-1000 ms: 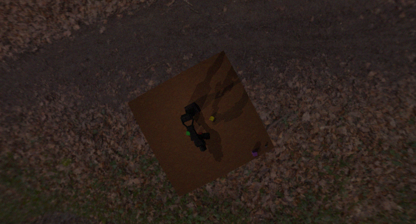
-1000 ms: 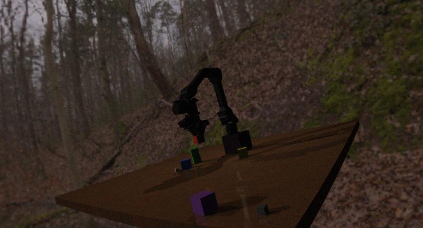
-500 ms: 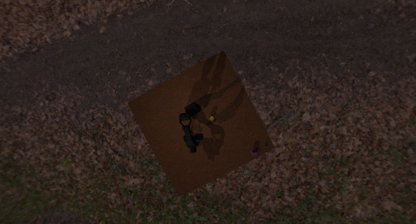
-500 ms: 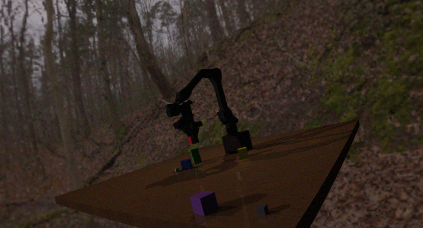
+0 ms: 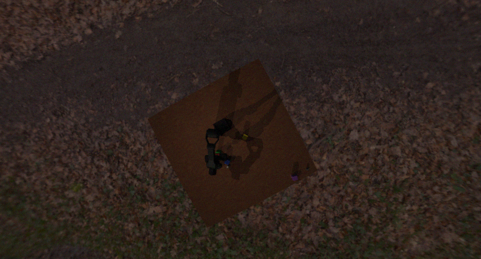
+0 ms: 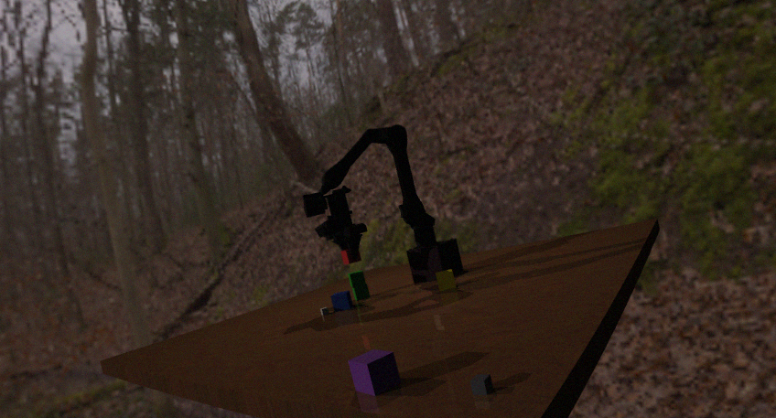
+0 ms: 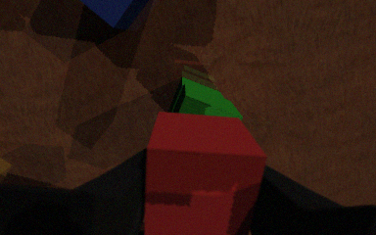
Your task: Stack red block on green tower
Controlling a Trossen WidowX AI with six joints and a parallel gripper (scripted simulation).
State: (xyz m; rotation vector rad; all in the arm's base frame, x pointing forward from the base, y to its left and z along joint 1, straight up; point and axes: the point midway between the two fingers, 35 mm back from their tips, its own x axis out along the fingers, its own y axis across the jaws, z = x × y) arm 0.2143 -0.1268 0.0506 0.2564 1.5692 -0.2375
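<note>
Now: the blue block 11 cm ahead of my gripper tip, 4 cm to the left of it and 10 cm below it. From my gripper tip the other things lie so: yellow block (5 cm behind, 29 cm to the left, 10 cm below); red block (1 cm above); tiny pale cube (16 cm ahead, 2 cm to the left, 11 cm below).
</note>
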